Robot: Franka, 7 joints.
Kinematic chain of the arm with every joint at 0, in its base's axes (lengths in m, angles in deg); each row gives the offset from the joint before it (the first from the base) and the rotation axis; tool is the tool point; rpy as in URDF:
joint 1: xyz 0 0 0.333 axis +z
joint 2: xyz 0 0 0 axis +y
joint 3: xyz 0 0 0.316 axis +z
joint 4: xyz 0.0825 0 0 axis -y
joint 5: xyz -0.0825 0 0.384 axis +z
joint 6: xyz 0 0 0 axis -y
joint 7: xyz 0.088 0 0 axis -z
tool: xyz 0 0 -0.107 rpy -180 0 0
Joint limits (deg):
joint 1: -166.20..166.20
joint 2: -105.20..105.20
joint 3: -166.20..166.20
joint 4: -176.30..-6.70
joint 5: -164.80..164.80
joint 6: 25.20..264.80
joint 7: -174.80..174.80
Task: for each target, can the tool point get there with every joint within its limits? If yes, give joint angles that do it. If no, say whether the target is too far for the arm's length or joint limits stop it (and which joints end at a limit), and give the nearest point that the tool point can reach.
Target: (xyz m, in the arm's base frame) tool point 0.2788 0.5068 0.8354
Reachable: yes | joints -60.37 -30.10 82.40 -59.36 53.20 98.04 125.24
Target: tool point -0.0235 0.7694 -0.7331
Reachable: no: too far | nearest point -0.0163 0.5349 -0.2973 | short by 0.495 m
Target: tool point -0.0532 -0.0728 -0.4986
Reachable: no: joint limits stop it (at a limit: joint 2) | nearest point -0.0802 -0.1098 -0.3399 | short by 0.165 m
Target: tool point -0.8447 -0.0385 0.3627
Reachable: yes | joints -18.41 -75.26 -113.38 -42.03 -124.46 121.32 -136.76
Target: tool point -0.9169 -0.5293 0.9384
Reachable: no: too far | nearest point -0.6450 -0.3723 0.7589 | short by 0.362 m
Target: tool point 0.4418 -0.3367 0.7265
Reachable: yes | joints 81.85 -49.67 -87.00 -94.77 -45.95 226.02 121.13
